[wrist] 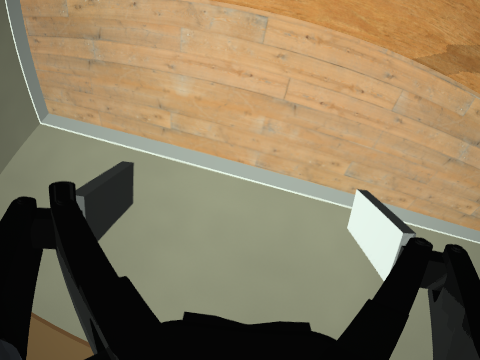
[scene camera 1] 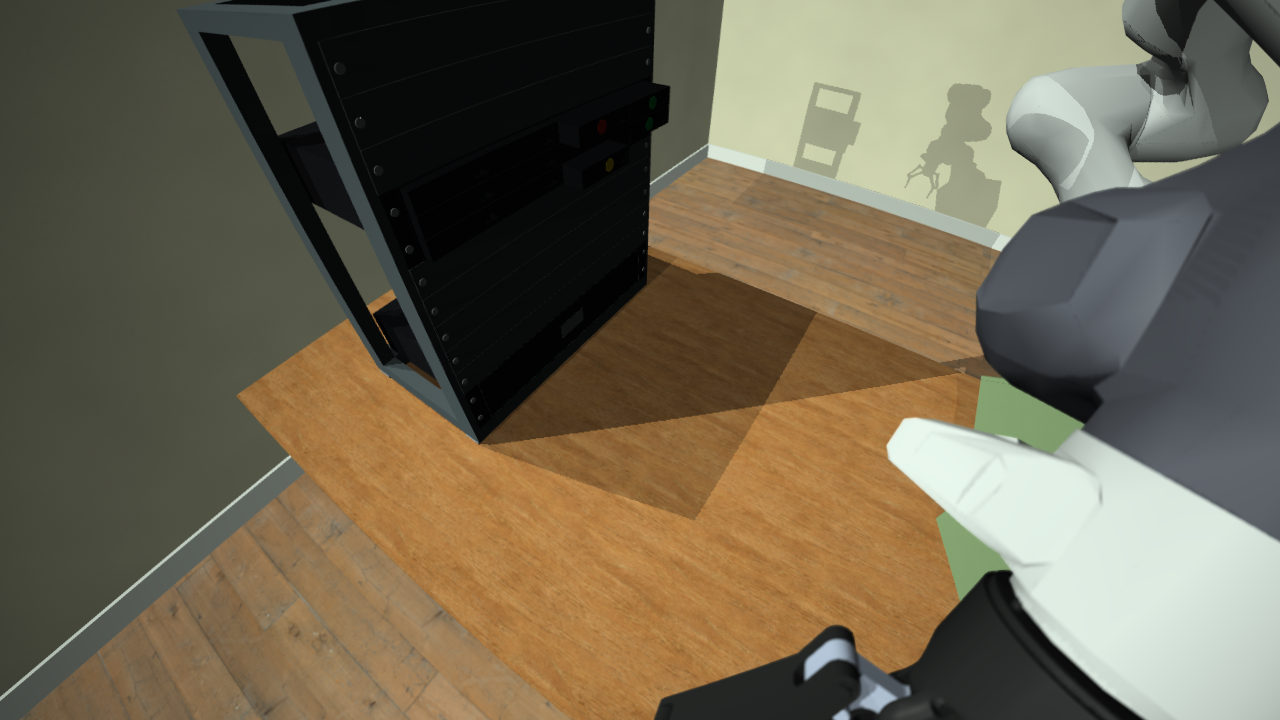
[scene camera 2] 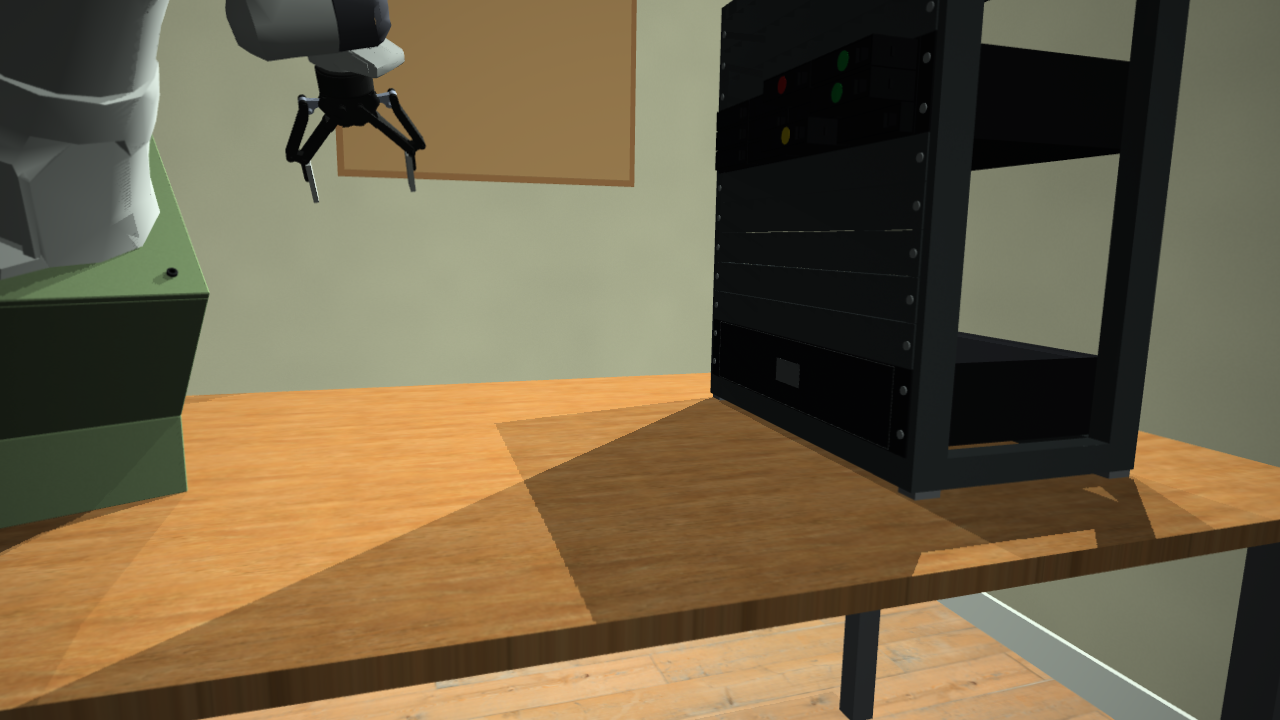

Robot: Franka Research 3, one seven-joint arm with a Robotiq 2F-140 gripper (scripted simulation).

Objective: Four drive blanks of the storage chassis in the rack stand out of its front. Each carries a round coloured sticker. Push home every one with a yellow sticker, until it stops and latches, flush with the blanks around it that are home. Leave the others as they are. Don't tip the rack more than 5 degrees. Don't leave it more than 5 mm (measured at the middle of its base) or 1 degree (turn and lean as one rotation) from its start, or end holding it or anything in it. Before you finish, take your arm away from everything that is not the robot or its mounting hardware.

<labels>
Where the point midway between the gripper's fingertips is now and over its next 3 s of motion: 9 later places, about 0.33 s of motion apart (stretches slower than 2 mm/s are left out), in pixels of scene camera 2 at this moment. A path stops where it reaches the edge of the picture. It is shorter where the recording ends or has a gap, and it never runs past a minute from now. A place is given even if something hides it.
The gripper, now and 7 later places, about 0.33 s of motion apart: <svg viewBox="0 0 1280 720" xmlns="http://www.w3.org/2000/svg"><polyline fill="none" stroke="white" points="364,192 364,192 361,187 356,178 350,160 347,130 352,86 368,30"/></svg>
</labels>
